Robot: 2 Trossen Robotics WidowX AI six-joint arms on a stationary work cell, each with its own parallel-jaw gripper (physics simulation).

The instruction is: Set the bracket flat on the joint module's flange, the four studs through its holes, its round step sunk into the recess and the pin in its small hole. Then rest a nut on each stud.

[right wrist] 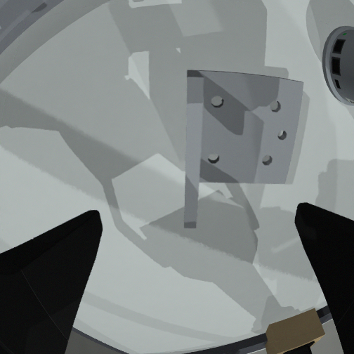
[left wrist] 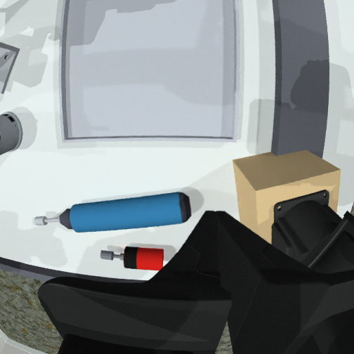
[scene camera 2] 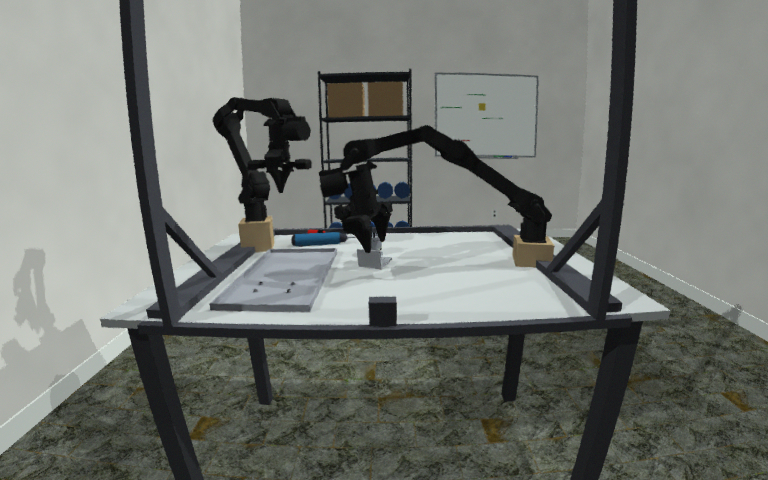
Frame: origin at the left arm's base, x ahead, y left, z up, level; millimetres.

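Seen in the pictures: left gripper, between the fingertips: (scene camera 2: 280, 192); right gripper, between the fingertips: (scene camera 2: 375, 246); left arm's base, origin of its link: (scene camera 2: 255, 219); right arm's base, origin of its link: (scene camera 2: 533, 239).
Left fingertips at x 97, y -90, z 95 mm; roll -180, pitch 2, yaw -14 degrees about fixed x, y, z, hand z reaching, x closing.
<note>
Pixels of each thing's middle, then the offset from my left fingertips to it.
- grey L-shaped bracket, middle of its body: (scene camera 2: 374, 255) 253 mm ahead, 187 mm right, 164 mm down
- grey tray, middle of its body: (scene camera 2: 285, 273) 7 mm ahead, 215 mm right, 186 mm down
- blue cylindrical tool, middle of its body: (scene camera 2: 327, 238) 138 mm ahead, 74 mm left, 174 mm down
- black block, middle of its body: (scene camera 2: 382, 311) 200 mm ahead, 538 mm right, 162 mm down
The grey L-shaped bracket (scene camera 2: 370, 258) (left wrist: 7, 65) (right wrist: 250, 145) rests on the table, its holed plate down and its other wall upright. My right gripper (scene camera 2: 374, 245) (right wrist: 201, 218) is open and empty, its fingertips spread wide either side of the upright wall's line. The grey round joint module (left wrist: 9, 132) (right wrist: 348, 72) stands apart from the bracket, cut off by both wrist views' edges; its studs and recess are not visible. Several small dark nuts (scene camera 2: 288, 290) lie in the grey tray (scene camera 2: 271, 307) (left wrist: 150, 138). My left gripper (scene camera 2: 281, 189) (left wrist: 213, 219) is shut and empty, high above the table.
A blue cylindrical tool (scene camera 2: 318, 238) (left wrist: 127, 212) and a smaller red and black tool (left wrist: 150, 258) lie behind the tray. A black block (scene camera 2: 382, 311) stands at the front edge. Dark frame posts (scene camera 2: 614, 169) rise at the table's sides.
</note>
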